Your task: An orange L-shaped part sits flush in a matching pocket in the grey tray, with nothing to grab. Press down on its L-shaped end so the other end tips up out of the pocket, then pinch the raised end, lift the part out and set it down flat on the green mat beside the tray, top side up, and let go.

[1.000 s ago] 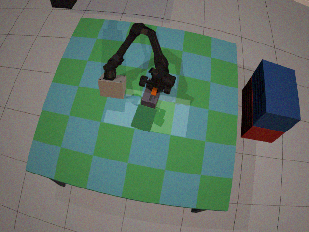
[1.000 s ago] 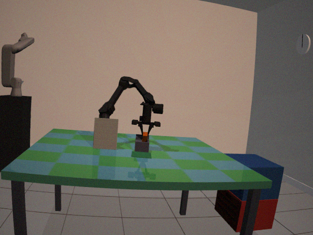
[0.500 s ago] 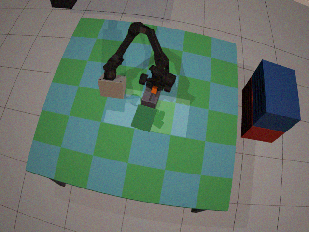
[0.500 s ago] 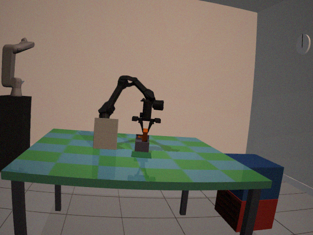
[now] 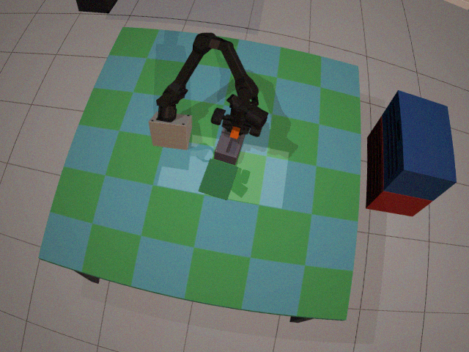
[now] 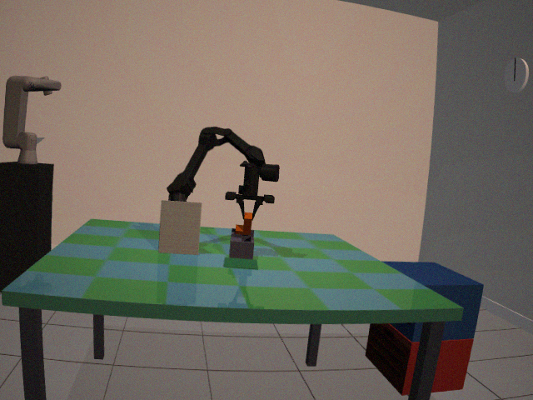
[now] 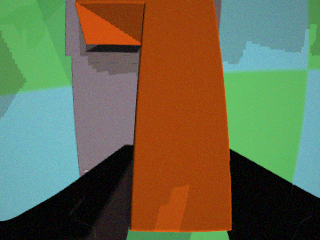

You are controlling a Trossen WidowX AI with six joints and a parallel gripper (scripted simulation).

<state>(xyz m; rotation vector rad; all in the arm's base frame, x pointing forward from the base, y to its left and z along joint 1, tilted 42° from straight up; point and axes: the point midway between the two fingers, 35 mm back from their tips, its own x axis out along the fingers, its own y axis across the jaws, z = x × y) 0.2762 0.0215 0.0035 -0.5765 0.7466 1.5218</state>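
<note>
The dark green mat lies 150 mm below my gripper tip, 140 mm to the right of it and 30 mm behind it. Also, from my gripper tip: orange L-shaped part 30 mm to the left, 30 mm below, 10 mm behind.
</note>
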